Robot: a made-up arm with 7 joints. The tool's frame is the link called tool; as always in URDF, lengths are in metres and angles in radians. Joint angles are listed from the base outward. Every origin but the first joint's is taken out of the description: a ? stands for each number. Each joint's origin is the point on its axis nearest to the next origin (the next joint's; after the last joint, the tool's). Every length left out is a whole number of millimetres.
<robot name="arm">
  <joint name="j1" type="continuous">
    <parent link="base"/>
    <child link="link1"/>
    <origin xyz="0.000 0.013 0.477" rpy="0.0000 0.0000 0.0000"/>
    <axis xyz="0 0 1"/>
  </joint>
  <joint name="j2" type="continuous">
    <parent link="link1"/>
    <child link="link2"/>
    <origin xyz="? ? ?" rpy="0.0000 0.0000 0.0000"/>
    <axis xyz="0 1 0"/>
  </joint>
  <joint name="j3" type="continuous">
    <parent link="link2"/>
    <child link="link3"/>
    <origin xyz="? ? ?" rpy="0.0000 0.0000 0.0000"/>
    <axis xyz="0 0 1"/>
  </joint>
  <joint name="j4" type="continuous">
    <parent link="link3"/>
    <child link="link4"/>
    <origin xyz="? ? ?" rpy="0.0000 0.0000 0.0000"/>
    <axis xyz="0 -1 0"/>
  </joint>
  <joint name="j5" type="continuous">
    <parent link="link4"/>
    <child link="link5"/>
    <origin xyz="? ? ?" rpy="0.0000 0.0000 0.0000"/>
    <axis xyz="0 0 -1"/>
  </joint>
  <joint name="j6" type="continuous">
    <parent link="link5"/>
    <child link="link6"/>
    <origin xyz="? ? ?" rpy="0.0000 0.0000 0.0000"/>
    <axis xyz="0 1 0"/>
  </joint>
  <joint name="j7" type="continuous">
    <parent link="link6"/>
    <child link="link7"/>
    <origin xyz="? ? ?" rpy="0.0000 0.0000 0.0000"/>
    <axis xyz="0 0 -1"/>
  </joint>
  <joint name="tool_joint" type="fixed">
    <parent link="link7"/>
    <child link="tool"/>
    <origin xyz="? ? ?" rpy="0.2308 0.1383 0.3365"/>
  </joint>
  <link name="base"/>
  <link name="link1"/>
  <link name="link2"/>
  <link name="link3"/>
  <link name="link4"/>
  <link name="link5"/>
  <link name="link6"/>
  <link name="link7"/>
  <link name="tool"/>
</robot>
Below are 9 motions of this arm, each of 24 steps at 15 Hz.
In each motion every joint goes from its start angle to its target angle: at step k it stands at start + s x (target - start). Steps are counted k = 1, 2, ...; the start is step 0. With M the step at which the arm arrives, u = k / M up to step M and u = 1 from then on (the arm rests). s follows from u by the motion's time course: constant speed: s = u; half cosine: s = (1 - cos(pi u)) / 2; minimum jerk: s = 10 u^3 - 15 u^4 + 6 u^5.
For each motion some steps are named. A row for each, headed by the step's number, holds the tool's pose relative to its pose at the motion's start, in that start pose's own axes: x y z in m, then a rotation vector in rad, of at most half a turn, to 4 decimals.
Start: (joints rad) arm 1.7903 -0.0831 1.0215 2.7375 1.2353 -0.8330 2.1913
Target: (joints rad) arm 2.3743 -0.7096 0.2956 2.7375 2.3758 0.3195 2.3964
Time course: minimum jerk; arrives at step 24
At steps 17, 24:
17: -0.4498 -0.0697 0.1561 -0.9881 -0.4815 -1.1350
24: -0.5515 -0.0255 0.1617 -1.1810 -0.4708 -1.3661

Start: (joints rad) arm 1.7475 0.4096 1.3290 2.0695 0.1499 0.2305 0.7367
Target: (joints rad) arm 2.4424 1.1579 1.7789 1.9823 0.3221 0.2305 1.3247
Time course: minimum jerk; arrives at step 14
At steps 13, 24:
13: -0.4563 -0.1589 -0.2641 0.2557 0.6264 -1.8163
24: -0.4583 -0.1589 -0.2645 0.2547 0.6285 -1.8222

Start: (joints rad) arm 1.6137 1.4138 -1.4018 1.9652 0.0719 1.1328 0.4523
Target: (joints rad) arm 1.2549 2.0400 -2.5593 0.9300 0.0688 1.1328 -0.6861
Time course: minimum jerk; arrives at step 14
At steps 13, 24:
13: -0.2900 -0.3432 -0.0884 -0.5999 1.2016 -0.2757
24: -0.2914 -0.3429 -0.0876 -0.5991 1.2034 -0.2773

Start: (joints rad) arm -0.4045 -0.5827 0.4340 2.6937 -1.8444 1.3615 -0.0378
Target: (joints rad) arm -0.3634 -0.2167 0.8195 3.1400 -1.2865 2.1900 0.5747
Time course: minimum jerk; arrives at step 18
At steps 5, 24:
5: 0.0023 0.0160 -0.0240 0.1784 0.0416 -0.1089
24: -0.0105 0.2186 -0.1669 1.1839 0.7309 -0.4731

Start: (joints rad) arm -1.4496 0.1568 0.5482 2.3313 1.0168 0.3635 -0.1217
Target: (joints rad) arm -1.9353 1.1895 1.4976 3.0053 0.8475 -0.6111 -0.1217
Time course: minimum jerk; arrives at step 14
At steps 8, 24:
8: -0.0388 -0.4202 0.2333 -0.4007 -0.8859 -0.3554
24: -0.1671 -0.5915 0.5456 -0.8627 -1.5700 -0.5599

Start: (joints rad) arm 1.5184 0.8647 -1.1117 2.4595 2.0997 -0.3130 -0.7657
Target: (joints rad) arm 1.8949 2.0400 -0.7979 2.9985 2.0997 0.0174 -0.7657
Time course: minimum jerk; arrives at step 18
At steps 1, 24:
1: -0.0015 0.0010 -0.0003 0.0019 0.0017 0.0006
24: -0.9150 0.2895 0.4440 1.0035 1.1424 0.1456

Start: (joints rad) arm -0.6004 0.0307 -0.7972 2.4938 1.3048 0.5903 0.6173
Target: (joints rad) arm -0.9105 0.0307 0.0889 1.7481 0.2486 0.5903 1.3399
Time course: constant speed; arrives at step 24
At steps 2, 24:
2: -0.0090 -0.0298 -0.0096 -0.0740 0.0100 -0.0613
24: -0.2807 -0.2796 -0.0806 -0.8889 0.3178 -0.3998

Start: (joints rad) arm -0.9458 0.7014 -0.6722 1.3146 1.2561 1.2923 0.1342
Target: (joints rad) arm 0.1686 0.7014 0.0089 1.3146 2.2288 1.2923 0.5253
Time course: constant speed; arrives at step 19
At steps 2, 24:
2: -0.0419 0.0322 -0.1074 0.0410 0.1238 0.0133
24: -0.8250 -0.2139 -0.5687 -0.1822 1.1302 -0.5453

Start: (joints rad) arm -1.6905 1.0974 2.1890 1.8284 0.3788 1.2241 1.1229
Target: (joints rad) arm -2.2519 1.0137 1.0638 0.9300 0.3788 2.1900 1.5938
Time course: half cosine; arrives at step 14
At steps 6, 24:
6: 0.0123 -0.2091 0.1401 -0.3089 -0.1447 -0.7434
24: -0.2580 -0.5039 0.3158 -0.0454 0.1636 -1.8935

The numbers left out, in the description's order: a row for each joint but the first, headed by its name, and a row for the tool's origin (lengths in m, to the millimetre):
j2: 0.013 0.031 0.000
j3: -0.025 0.000 0.480
j4: 0.097 0.004 0.000
j5: 0.071 0.000 -0.363
j6: 0.012 -0.012 0.000
j7: 0.063 0.000 -0.072
tool: 0.025 -0.016 0.000

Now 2 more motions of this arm.
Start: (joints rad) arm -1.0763 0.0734 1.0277 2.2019 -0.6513 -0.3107 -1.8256
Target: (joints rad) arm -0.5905 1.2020 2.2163 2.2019 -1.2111 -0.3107 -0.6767
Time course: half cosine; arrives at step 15
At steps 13, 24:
13: 0.2499 0.2940 -0.0353 0.1221 -0.6126 -2.3538
24: 0.2674 0.3146 -0.0310 0.1297 -0.6090 -2.4573

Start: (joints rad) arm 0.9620 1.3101 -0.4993 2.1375 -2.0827 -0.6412 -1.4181
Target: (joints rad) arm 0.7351 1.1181 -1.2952 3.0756 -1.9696 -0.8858 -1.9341
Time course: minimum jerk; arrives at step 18
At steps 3, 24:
3: -0.0004 0.0220 0.0082 0.0322 0.0112 0.0344
24: -0.0879 0.3331 0.3549 0.5301 -0.0981 1.2823

